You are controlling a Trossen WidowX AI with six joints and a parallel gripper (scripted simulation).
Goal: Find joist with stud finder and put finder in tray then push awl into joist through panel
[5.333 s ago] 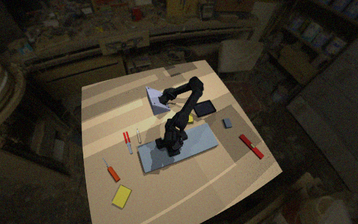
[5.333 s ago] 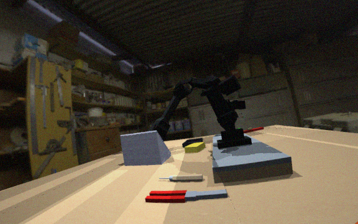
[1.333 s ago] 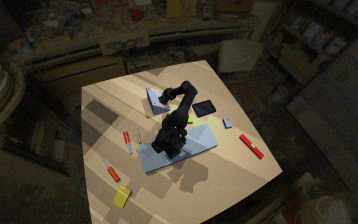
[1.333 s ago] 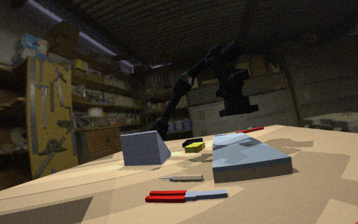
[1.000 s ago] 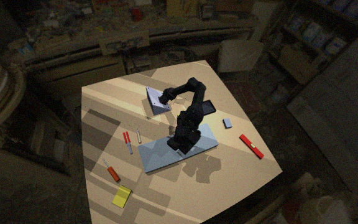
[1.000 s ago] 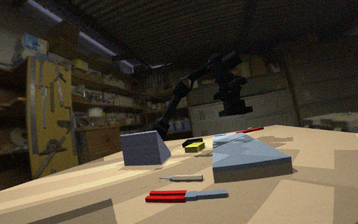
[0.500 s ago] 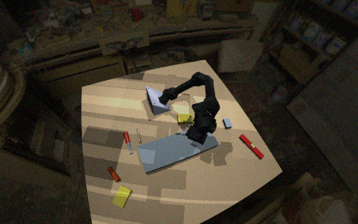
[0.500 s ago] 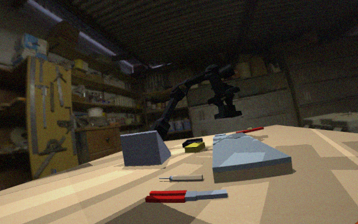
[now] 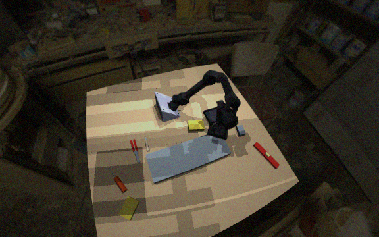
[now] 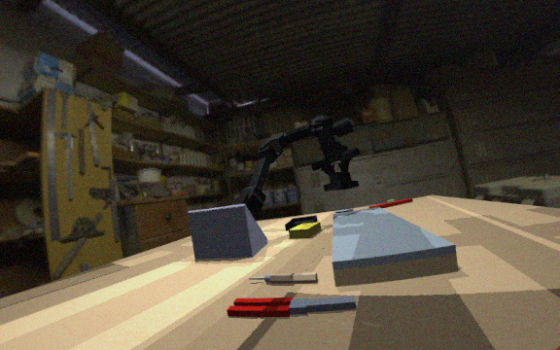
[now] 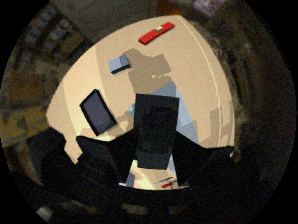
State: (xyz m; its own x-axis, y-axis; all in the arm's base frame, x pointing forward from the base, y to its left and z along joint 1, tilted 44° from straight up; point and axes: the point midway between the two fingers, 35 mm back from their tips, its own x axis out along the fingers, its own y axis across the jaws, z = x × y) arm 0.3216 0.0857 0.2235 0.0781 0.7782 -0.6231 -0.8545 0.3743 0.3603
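Right now the black tray is 20 cm behind my gripper tip, 10 cm to the left of it and 15 cm below it. Round my gripper tip: stud finder (1 cm to the left, 2 cm above); then small grey block (2 cm behind, 23 cm to the left, 15 cm below); then red level (21 cm ahead, 33 cm to the left, 14 cm below).
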